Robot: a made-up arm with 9 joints. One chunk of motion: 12 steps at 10 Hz.
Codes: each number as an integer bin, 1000 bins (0 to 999) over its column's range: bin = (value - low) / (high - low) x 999, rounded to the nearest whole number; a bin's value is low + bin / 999 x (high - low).
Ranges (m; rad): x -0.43..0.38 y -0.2..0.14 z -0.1..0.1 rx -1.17..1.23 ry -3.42..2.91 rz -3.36..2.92
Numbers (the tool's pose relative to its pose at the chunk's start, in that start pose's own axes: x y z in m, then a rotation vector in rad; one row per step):
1: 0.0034 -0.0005 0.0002 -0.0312 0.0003 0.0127
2: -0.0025 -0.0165 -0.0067 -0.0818 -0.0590 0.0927
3: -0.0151 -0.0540 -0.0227 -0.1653 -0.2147 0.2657
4: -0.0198 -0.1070 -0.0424 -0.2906 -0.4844 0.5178
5: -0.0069 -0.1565 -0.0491 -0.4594 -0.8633 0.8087
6: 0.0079 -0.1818 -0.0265 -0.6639 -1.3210 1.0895
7: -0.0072 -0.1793 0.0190 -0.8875 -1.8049 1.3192
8: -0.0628 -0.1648 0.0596 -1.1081 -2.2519 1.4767
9: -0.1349 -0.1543 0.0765 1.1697 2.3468 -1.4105
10: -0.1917 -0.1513 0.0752 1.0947 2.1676 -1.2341
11: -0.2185 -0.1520 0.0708 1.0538 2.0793 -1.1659
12: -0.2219 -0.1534 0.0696 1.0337 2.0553 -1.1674
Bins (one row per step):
1: 535 586 500 474 540 537
2: 527 539 466 453 530 549
3: 512 429 386 418 506 577
4: 506 273 288 366 463 617
5: 522 128 254 296 403 663
6: 540 53 367 211 331 708
7: 521 61 594 118 255 744
8: 453 103 797 26 184 769
9: 364 134 882 974 910 310
10: 294 143 875 943 882 338
11: 261 141 853 926 868 349
12: 257 137 847 917 864 349

